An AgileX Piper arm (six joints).
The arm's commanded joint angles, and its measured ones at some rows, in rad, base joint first. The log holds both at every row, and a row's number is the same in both.
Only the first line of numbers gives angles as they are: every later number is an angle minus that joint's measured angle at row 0.
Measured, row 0:
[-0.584 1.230 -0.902 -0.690 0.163 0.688]
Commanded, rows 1 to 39:
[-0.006 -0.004 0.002 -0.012 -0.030 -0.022]
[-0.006 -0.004 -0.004 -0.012 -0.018 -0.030]
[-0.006 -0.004 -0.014 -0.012 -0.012 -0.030]
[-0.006 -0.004 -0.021 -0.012 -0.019 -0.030]
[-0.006 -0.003 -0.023 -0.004 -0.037 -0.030]
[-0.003 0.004 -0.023 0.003 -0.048 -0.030]
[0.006 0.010 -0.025 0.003 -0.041 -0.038]
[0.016 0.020 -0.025 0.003 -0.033 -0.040]
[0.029 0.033 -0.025 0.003 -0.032 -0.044]
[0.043 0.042 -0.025 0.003 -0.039 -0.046]
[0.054 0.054 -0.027 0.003 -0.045 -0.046]
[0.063 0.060 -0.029 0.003 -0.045 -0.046]
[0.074 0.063 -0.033 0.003 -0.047 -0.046]
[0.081 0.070 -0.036 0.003 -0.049 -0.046]
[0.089 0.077 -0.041 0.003 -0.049 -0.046]
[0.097 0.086 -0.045 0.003 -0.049 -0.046]
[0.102 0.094 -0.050 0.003 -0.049 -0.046]
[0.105 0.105 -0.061 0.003 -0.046 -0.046]
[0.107 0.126 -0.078 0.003 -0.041 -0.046]
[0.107 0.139 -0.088 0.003 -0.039 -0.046]
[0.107 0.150 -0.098 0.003 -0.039 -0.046]
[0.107 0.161 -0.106 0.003 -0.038 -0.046]
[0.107 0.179 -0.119 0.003 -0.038 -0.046]
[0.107 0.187 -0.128 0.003 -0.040 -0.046]
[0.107 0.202 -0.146 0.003 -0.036 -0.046]
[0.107 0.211 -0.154 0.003 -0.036 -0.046]
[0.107 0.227 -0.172 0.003 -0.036 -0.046]
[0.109 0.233 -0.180 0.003 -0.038 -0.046]
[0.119 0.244 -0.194 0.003 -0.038 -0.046]
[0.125 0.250 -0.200 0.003 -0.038 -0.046]
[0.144 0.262 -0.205 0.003 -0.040 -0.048]
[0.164 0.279 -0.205 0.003 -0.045 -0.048]
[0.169 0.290 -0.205 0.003 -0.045 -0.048]
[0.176 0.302 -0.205 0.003 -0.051 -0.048]
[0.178 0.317 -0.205 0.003 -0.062 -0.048]
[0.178 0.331 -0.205 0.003 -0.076 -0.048]
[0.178 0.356 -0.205 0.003 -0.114 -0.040]
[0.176 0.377 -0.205 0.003 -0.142 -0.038]
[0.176 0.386 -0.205 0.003 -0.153 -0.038]
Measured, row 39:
[0.171 0.355 -0.200 0.011 -0.095 -0.041]
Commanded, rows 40 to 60:
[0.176 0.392 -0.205 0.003 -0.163 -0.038]
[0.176 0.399 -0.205 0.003 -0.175 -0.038]
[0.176 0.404 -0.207 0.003 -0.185 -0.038]
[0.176 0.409 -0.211 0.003 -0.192 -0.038]
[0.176 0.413 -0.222 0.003 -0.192 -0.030]
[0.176 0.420 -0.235 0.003 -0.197 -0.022]
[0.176 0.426 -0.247 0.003 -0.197 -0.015]
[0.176 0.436 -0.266 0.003 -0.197 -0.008]
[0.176 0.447 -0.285 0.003 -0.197 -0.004]
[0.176 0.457 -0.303 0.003 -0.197 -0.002]
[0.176 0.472 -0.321 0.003 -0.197 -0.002]
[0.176 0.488 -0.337 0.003 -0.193 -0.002]
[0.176 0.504 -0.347 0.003 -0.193 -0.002]
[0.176 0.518 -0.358 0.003 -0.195 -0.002]
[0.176 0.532 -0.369 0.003 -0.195 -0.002]
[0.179 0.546 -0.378 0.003 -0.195 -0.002]
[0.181 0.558 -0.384 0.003 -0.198 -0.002]
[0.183 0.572 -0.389 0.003 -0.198 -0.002]
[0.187 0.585 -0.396 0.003 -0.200 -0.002]
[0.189 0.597 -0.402 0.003 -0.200 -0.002]
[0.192 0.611 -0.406 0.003 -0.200 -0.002]
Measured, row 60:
[0.178 0.571 -0.384 0.011 -0.197 -0.003]
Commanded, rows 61 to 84:
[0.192 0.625 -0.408 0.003 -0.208 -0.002]
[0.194 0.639 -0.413 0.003 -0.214 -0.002]
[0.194 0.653 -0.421 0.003 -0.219 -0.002]
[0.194 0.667 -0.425 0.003 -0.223 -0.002]
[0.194 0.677 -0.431 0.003 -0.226 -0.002]
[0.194 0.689 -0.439 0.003 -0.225 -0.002]
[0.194 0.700 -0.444 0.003 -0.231 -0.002]
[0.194 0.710 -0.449 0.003 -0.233 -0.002]
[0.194 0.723 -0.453 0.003 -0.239 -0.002]
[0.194 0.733 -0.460 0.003 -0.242 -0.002]
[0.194 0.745 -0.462 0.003 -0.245 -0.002]
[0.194 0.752 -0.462 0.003 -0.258 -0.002]
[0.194 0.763 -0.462 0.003 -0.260 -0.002]
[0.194 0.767 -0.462 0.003 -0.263 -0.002]
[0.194 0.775 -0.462 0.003 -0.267 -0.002]
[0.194 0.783 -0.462 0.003 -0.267 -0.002]
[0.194 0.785 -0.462 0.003 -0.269 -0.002]
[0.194 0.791 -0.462 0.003 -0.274 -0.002]
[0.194 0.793 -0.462 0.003 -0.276 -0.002]
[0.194 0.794 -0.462 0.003 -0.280 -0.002]
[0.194 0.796 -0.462 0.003 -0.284 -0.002]
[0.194 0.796 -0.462 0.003 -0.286 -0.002]
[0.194 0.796 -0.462 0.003 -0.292 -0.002]
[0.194 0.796 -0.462 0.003 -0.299 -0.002]
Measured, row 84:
[0.188 0.796 -0.458 0.011 -0.264 0.001]
